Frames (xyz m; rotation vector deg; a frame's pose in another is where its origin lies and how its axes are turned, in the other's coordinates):
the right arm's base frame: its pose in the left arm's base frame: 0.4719 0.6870 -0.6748 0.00 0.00 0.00
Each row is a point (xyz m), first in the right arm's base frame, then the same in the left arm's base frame.
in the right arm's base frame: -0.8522 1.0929 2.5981
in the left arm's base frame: -0.3803 1.7799 1.9233
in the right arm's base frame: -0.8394 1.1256 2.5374
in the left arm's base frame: -0.3675 1.8126 1.8626
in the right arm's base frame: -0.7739 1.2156 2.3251
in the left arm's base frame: -0.3020 1.9026 1.6503
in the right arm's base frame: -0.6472 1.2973 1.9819
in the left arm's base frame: -0.1753 1.9843 1.3071
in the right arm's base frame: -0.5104 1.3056 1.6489
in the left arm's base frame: -0.0385 1.9926 0.9741
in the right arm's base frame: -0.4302 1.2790 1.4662
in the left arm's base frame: 0.0417 1.9660 0.7914
